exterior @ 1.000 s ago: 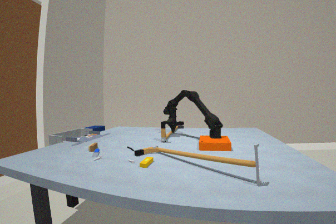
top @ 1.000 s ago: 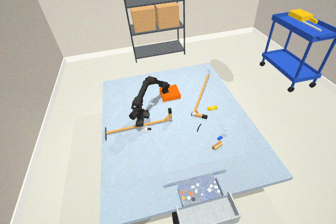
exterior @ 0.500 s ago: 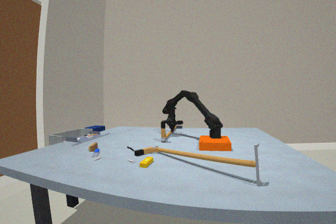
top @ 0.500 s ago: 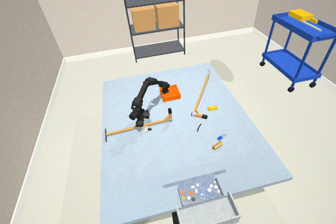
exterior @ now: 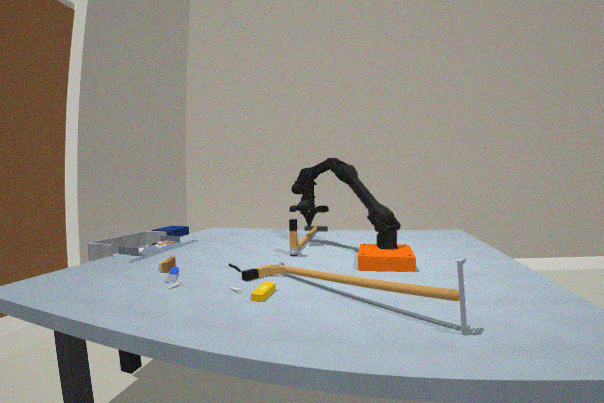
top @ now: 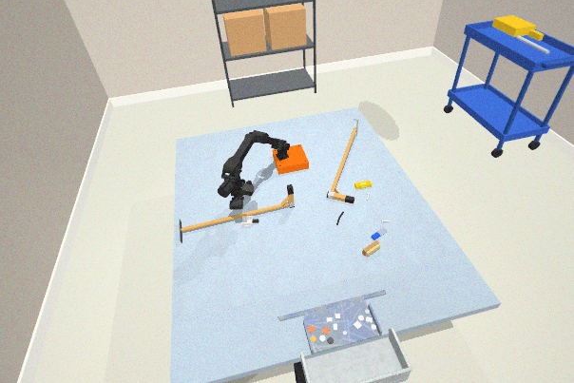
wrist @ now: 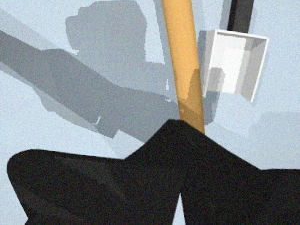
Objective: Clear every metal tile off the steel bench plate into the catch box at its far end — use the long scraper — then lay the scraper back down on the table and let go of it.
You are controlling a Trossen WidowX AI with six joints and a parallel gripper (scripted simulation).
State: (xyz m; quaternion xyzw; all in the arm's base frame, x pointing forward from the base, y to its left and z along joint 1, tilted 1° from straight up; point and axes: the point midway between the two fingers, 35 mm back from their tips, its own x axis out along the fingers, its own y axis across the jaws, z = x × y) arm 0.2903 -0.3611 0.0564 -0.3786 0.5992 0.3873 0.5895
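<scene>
Now: the scraper 2 cm to the right of my gripper tip, 1 cm below it and 1 cm ahead of it. Also, from my gripper tip: white-and-black piece (7 cm below, 7 cm ahead, 3 cm to the left); wooden block (49 cm ahead, 46 cm to the left, 6 cm below); black curved strip (44 cm to the left, 25 cm ahead, 7 cm below).
</scene>
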